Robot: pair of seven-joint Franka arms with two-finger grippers.
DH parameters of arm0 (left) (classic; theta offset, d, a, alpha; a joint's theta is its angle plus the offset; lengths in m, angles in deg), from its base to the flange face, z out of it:
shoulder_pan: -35.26 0.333 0 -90
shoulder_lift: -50.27 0 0 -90
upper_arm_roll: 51.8 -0.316 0.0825 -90
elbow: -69.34 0 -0.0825 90
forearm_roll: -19.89 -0.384 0 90
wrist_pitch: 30.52 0 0.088 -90
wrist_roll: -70.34 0.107 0 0
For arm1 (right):
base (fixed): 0 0 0 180
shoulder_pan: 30.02 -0.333 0 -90
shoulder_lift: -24.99 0 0 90
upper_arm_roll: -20.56 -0.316 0.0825 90
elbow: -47.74 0 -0.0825 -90
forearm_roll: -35.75 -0.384 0 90
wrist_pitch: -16.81 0 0.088 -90
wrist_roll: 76.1 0.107 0 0
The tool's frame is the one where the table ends.
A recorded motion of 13 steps. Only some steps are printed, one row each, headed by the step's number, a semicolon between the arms.
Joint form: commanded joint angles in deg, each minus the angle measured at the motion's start. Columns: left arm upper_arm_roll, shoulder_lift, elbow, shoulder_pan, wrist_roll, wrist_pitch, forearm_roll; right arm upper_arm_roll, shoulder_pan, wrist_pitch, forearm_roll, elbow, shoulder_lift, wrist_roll.
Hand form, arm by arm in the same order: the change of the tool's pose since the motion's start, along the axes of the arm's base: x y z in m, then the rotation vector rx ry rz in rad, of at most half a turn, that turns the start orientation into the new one. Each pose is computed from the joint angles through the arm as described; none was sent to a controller.
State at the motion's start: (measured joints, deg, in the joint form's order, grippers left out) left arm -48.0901 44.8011 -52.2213 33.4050 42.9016 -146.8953 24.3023; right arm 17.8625 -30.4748 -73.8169 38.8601 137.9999 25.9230 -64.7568
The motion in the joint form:
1: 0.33 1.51 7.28 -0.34 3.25 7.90 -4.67; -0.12 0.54 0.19 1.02 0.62 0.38 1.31
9: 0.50 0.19 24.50 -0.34 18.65 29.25 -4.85; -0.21 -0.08 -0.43 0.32 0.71 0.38 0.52
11: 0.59 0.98 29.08 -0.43 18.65 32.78 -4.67; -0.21 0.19 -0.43 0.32 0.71 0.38 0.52
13: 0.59 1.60 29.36 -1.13 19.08 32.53 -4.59; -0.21 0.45 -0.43 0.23 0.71 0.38 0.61
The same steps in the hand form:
1: 0.0117 -0.0028 0.0340 0.0740 0.0284 -0.1050; -0.0023 -0.0060 -0.0017 -0.0180 0.0051 -0.0305
9: -0.0036 -0.0032 0.1578 0.0705 0.0709 -0.3761; -0.0015 0.0023 -0.0015 -0.0056 -0.0026 -0.0036
11: -0.0044 -0.0050 0.1828 0.0669 0.0659 -0.3790; -0.0014 -0.0003 -0.0015 -0.0056 -0.0026 -0.0083
13: -0.0014 -0.0117 0.1797 0.0647 0.0667 -0.3990; -0.0013 -0.0026 -0.0015 -0.0040 -0.0025 -0.0144

